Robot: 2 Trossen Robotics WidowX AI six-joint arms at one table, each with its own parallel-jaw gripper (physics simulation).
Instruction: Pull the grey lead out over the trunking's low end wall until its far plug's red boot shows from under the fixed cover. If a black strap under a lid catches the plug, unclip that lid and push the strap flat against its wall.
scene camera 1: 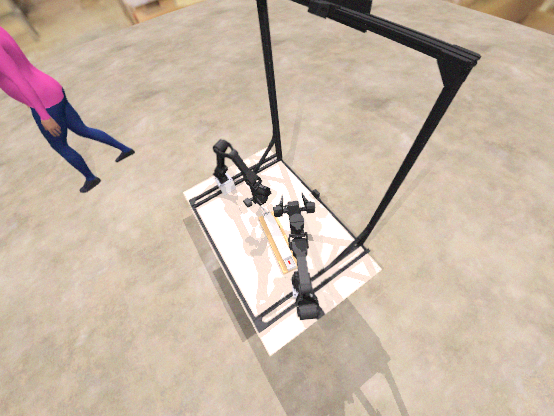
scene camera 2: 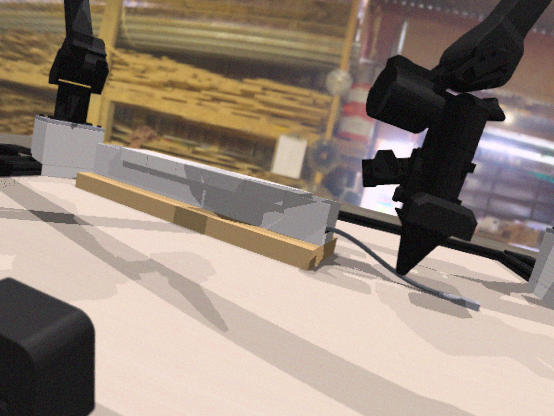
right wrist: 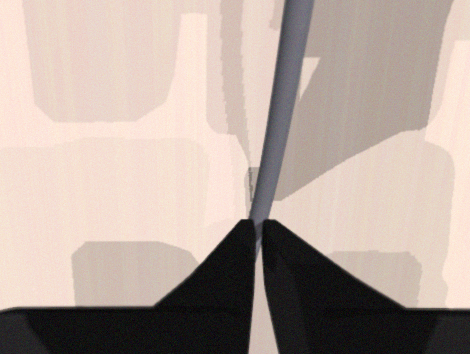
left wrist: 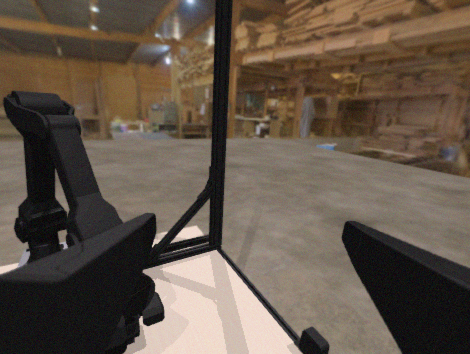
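Where they show: left gripper, fingertip midpoint: [scene camera 1: 292, 193] [left wrist: 251, 225]; right gripper, fingertip midpoint: [scene camera 2: 399, 273] [right wrist: 257, 232]; left arm's base at its link origin: [scene camera 2: 69, 121]; right arm's base at its link origin: [scene camera 1: 223, 179] [left wrist: 46, 254].
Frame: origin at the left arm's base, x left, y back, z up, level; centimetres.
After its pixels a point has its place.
The grey lead [scene camera 2: 370, 255] {x 18.5, y -54.2, z -7.3 cm} [right wrist: 287, 85] {x 18.5, y -53.4, z -6.4 cm} leaves the right-hand end of the pale trunking [scene camera 1: 276, 234] [scene camera 2: 235, 200] {x 10.1, y -38.2, z -4.9 cm} in scene camera 2 and slopes down towards the table. Its near plug [scene camera 2: 466, 302] {x 21.8, y -65.4, z -9.1 cm} is at the lead's free end, beyond the gripper. My right gripper [scene camera 2: 402, 273] {x 20.4, y -57.6, z -8.5 cm} [right wrist: 257, 232] {x 20.4, y -57.6, z -8.5 cm} points down, shut on the grey lead just above the table. My left gripper [scene camera 1: 293, 198] {x -0.2, y -35.1, z 32.3 cm} [left wrist: 251, 225] {x -0.2, y -35.1, z 32.3 cm} is open and empty, held off to the right of the trunking in scene camera 1. A small red patch [scene camera 1: 289, 262] {x 4.9, y -14.8, z -6.2 cm} shows near the trunking's lower end there. Straps and the far plug's boot cannot be made out.
The trunking stands on a wooden base [scene camera 2: 150, 205] {x 3.7, y -28.4, z -8.4 cm}. A black frame [scene camera 1: 425, 130] {x -36.4, y -20.7, z 75.7 cm} [left wrist: 220, 125] {x 2.8, y -96.2, z 32.6 cm} rises from the table's edges. The left arm [scene camera 1: 300, 250] {x -0.1, y -6.5, z 34.1 cm} runs close beside the trunking. A person [scene camera 1: 50, 100] walks on the floor away from the table.
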